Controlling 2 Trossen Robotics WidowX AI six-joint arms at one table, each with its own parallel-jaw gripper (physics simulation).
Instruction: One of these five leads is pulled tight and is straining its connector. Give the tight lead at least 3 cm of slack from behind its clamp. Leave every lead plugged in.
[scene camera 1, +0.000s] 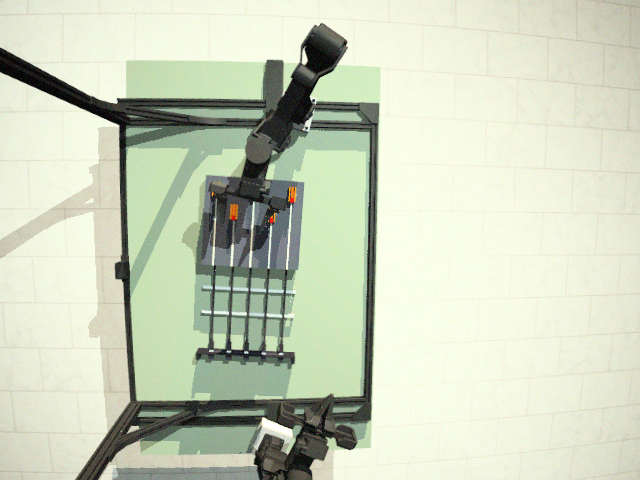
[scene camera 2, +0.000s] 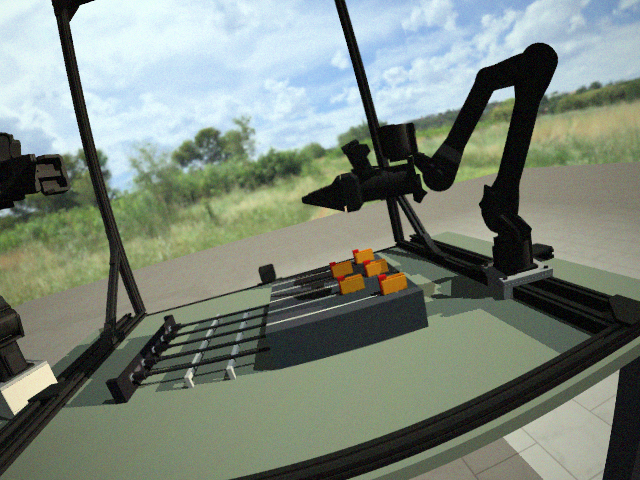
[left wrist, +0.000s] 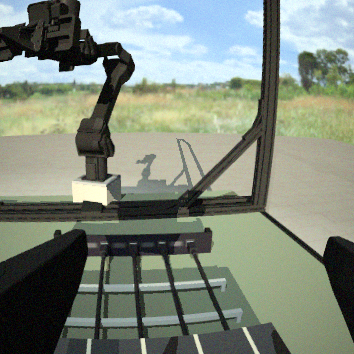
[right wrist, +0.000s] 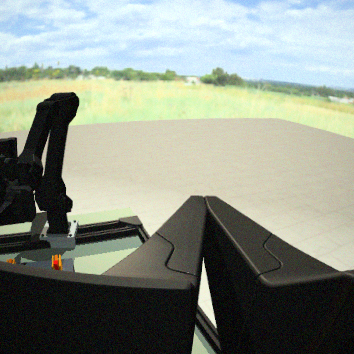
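Seen in the pictures: left gripper, fingertip midpoint: (scene camera 1: 240, 230) (scene camera 2: 305, 198) (left wrist: 211, 248); right gripper, fingertip midpoint: (scene camera 1: 332, 394) (scene camera 2: 33, 157) (right wrist: 201, 208); left arm's base, origin of the base link: (scene camera 2: 514, 266) (right wrist: 58, 227); right arm's base, origin of the base link: (scene camera 1: 271, 445) (scene camera 2: 14, 372) (left wrist: 96, 177).
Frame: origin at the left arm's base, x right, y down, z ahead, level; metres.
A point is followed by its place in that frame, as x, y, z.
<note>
Five dark leads (scene camera 1: 247, 304) @[-0.002, 0.008, 0.584] (left wrist: 137, 295) @[-0.001, 0.008, 0.583] run side by side from the dark connector bar (scene camera 1: 237, 353) @[-0.004, -0.002, 0.736] (scene camera 2: 119, 388) @[-0.174, 0.006, 0.708] (left wrist: 150, 245) @[0.003, 0.014, 0.739] to a dark grey block (scene camera 1: 279, 258) (scene camera 2: 341, 330), where pale lines continue to orange clamps with red ends. Clamps (scene camera 1: 233, 211) @[0.099, -0.055, 0.323] (scene camera 2: 352, 284) @[-0.015, -0.045, 0.304] show at staggered positions; some are hidden under the left arm in scene camera 1. All lead ends appear seated at the bar. Which lead is tight cannot be told. My left gripper (scene camera 1: 242, 204) (left wrist: 211, 248) @[0.059, -0.204, 0.356] is open, high above the block, touching nothing. My right gripper (scene camera 1: 330, 397) @[-0.229, -0.362, 0.645] (right wrist: 201, 208) @[-0.229, -0.362, 0.645] is shut and empty, beyond the bar near the frame.
Two pale crossbars (scene camera 1: 222, 313) @[0.067, 0.013, 0.630] (scene camera 2: 191, 374) @[-0.129, 0.017, 0.589] lie across the leads' path between bar and block. A black frame (scene camera 1: 371, 258) @[-0.328, 0.015, 0.363] (scene camera 2: 413, 449) @[-0.316, 0.028, 0.264] edges the green table (scene camera 1: 330, 310) @[-0.251, 0.035, 0.552] (scene camera 2: 465, 361) @[-0.187, 0.035, 0.171], with upright posts at its corners.
</note>
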